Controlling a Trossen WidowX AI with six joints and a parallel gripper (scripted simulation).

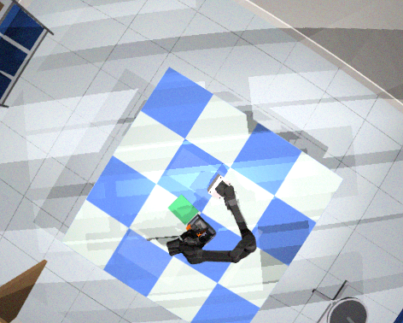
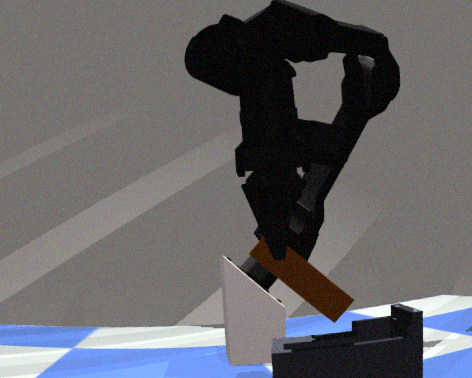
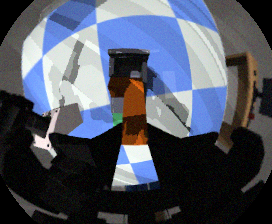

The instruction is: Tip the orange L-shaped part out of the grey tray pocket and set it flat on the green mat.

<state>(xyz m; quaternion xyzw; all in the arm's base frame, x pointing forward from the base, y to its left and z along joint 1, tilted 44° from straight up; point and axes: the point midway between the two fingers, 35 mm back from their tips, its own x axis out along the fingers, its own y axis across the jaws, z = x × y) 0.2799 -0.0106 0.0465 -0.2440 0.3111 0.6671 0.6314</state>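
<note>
My gripper tip is 170 mm above the green mat, 90 mm to the left of it and 20 mm past it. From my gripper tip the other things lie so: orange L-shaped part: 30 mm to the left, 30 mm below, 10 mm behind.
</note>
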